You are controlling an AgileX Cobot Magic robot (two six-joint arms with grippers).
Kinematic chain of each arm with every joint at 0, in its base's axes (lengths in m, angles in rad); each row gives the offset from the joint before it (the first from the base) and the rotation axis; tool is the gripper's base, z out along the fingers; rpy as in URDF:
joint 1: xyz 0 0 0.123 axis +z
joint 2: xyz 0 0 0 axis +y
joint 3: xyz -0.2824 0 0.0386 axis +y
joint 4: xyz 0.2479 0 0.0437 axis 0.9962 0 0.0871
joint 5: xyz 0 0 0 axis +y
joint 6: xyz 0.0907 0 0.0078 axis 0.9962 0 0.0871
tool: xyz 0 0 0 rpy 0 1.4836 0
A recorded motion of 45 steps. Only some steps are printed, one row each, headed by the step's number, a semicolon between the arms.
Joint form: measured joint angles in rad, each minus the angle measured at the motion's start. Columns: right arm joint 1, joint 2, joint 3, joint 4, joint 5, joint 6; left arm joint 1, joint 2, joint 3, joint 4, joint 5, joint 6.
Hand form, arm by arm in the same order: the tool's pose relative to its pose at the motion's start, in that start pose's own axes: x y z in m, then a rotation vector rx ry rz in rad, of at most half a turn. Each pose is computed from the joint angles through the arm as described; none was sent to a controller.
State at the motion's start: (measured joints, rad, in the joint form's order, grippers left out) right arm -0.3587 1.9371 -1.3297 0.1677 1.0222 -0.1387; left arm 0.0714 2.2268 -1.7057 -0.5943 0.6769 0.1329
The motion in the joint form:
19: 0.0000 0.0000 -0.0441 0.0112 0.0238 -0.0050; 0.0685 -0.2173 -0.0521 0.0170 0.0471 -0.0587
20: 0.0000 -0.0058 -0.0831 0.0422 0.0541 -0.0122; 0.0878 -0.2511 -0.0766 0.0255 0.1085 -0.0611
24: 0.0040 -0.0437 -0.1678 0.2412 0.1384 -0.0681; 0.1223 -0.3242 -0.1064 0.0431 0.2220 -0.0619
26: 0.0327 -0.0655 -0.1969 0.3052 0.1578 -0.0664; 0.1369 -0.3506 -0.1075 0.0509 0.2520 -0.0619
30: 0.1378 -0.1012 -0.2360 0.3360 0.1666 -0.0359; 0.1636 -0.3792 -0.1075 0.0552 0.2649 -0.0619
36: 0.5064 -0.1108 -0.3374 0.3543 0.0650 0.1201; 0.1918 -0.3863 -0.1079 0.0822 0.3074 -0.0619
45: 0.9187 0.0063 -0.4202 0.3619 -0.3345 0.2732; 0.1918 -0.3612 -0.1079 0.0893 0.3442 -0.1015
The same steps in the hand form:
19: -0.0068 0.0022 -0.0099 -0.0106 -0.0213 -0.0058; -0.0396 -0.0244 -0.1129 0.0516 -0.2201 -0.0004
20: -0.0115 0.0062 -0.0212 -0.0396 -0.0394 -0.0057; -0.0425 -0.0269 -0.1352 0.0576 -0.2189 0.0130
24: -0.0177 0.0295 -0.0579 -0.2261 -0.1049 -0.0144; -0.0417 -0.0316 -0.1777 0.0602 -0.2121 0.0423
26: -0.0180 0.0480 -0.0734 -0.2905 -0.1355 -0.0339; -0.0402 -0.0309 -0.1913 0.0543 -0.2131 0.0480
30: -0.0121 0.0935 -0.0926 -0.3370 -0.1659 -0.1170; -0.0409 -0.0262 -0.2079 0.0444 -0.2379 0.0428
36: 0.0239 0.2345 -0.1096 -0.4494 -0.2203 -0.3160; -0.0397 -0.0153 -0.2148 0.0106 -0.2142 0.0388
45: 0.0916 0.3873 -0.0832 -0.6580 -0.3654 -0.4326; -0.0375 -0.0098 -0.2034 0.0048 -0.1548 -0.0078

